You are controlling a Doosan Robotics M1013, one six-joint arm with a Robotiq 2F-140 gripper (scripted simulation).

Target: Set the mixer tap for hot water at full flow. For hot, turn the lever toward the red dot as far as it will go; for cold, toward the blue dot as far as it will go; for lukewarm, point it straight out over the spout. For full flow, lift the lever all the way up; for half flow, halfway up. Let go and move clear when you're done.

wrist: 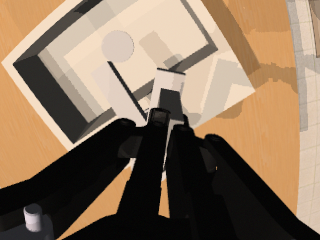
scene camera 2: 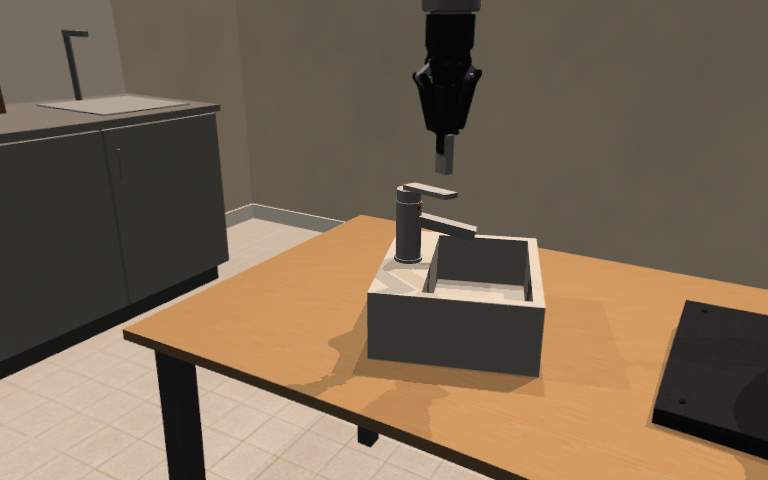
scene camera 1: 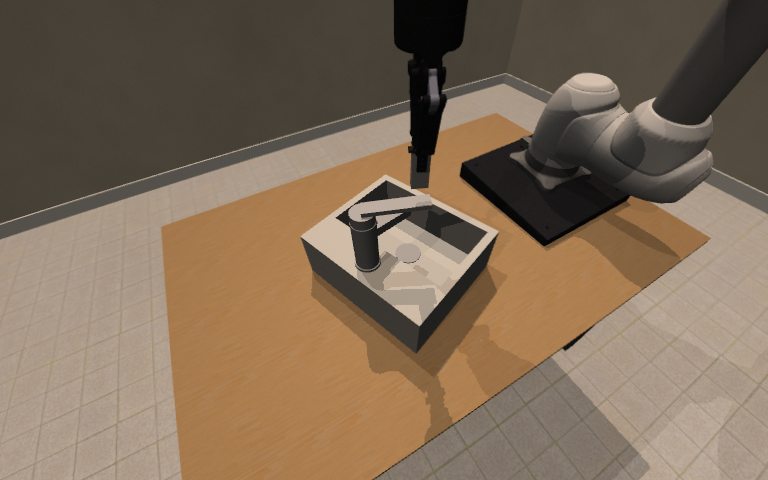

Scene:
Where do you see a square sink basin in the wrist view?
53,63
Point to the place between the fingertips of the gripper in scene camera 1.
419,185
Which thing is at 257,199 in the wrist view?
The gripper.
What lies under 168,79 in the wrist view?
A flat lever.

